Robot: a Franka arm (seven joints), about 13 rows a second.
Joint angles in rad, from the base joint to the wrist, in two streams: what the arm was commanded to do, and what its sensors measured. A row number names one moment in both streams.
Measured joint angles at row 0:
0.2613 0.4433 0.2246 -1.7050 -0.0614 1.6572 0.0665
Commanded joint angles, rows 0 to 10:
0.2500 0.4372 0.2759 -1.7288 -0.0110 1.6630 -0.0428
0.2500 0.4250 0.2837 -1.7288 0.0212 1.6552 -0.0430
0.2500 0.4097 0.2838 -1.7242 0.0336 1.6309 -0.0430
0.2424 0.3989 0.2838 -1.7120 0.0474 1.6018 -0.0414
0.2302 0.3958 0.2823 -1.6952 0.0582 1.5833 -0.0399
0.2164 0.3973 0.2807 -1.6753 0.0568 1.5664 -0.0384
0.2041 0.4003 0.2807 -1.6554 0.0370 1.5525 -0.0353
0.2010 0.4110 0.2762 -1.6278 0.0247 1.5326 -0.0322
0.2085 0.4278 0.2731 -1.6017 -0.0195 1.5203 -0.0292
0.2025 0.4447 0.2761 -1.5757 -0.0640 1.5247 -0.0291
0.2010 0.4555 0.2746 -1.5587 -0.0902 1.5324 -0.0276
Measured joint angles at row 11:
0.2044 0.4107 0.2693 -1.6252 -0.0389 1.5502 -0.0038
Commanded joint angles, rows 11 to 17:
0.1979 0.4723 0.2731 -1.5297 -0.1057 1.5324 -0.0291
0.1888 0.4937 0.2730 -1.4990 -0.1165 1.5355 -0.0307
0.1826 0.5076 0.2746 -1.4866 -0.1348 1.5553 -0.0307
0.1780 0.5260 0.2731 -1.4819 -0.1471 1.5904 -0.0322
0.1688 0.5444 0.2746 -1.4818 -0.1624 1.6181 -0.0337
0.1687 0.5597 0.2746 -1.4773 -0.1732 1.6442 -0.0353
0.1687 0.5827 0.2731 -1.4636 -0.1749 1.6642 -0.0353
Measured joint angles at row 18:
0.1770 0.5250 0.2655 -1.5175 -0.1514 1.6417 -0.0039
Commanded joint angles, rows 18 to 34:
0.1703 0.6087 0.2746 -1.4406 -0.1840 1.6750 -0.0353
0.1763 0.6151 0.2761 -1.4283 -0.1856 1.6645 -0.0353
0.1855 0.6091 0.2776 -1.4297 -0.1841 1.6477 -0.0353
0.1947 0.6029 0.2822 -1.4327 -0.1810 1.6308 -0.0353
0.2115 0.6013 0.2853 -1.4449 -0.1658 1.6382 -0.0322
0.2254 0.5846 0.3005 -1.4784 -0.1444 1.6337 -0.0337
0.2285 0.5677 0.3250 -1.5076 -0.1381 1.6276 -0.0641
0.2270 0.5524 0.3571 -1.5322 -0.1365 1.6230 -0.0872
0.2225 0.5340 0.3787 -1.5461 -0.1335 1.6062 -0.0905
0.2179 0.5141 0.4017 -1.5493 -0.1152 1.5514 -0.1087
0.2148 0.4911 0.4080 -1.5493 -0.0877 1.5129 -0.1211
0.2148 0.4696 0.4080 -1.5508 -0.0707 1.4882 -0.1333
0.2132 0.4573 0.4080 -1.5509 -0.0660 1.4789 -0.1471
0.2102 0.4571 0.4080 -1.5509 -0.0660 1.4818 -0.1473
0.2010 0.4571 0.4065 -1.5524 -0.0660 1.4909 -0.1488
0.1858 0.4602 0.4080 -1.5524 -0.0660 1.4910 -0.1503
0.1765 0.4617 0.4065 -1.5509 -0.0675 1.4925 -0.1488
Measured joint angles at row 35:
0.2171 0.4714 0.3971 -1.5220 -0.0856 1.4797 -0.1135
